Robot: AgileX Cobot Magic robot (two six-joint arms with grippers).
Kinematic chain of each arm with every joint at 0, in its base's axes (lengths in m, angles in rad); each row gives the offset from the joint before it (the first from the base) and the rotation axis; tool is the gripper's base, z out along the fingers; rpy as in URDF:
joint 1: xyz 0 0 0.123 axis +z
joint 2: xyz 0 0 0 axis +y
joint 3: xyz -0.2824 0 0.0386 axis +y
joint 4: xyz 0.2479 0 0.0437 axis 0.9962 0 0.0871
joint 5: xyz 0 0 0 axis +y
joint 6: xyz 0.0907 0 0.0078 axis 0.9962 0 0.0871
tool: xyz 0 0 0 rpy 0 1.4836 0
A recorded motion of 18 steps. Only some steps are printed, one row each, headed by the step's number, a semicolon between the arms.
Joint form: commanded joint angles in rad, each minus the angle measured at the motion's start. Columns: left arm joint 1, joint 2, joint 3, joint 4, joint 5, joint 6; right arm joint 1, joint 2, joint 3, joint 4, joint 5, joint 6.
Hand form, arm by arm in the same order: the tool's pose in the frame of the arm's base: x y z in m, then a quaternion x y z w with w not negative. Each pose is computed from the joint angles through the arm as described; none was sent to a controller.
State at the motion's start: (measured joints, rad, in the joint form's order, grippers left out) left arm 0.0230 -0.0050 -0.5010 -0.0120 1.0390 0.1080; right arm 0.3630 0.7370 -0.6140 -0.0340 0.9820 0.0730
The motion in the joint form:
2: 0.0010 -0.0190 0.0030 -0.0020 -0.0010 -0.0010; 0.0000 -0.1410 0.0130 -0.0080 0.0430 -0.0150
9: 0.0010 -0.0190 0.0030 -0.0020 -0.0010 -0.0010; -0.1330 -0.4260 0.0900 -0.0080 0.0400 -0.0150
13: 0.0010 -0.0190 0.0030 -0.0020 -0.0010 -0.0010; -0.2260 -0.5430 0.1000 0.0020 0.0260 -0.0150
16: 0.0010 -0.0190 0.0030 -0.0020 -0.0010 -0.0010; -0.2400 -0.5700 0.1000 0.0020 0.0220 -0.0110
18: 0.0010 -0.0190 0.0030 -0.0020 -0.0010 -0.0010; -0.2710 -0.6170 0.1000 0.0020 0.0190 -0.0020
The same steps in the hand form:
2: -0.0074 -0.0013 0.2783 0.03517 0.84061 0.02840 0.53976; 0.0851 0.0288 0.2853 -0.14888 0.93761 0.04551 0.31090
9: -0.0074 -0.0013 0.2783 0.03517 0.84061 0.02840 0.53976; 0.0438 0.0069 0.2811 -0.08085 0.90745 0.03847 0.41050
13: -0.0074 -0.0013 0.2783 0.03517 0.84061 0.02840 0.53976; 0.0270 0.0012 0.2832 -0.03617 0.88382 0.02950 0.46548
16: -0.0074 -0.0013 0.2783 0.03517 0.84061 0.02840 0.53976; 0.0229 0.0004 0.2842 -0.02781 0.87679 0.02842 0.47922
18: -0.0074 -0.0013 0.2783 0.03517 0.84061 0.02840 0.53976; 0.0155 -0.0010 0.2854 -0.00979 0.86491 0.02490 0.50121

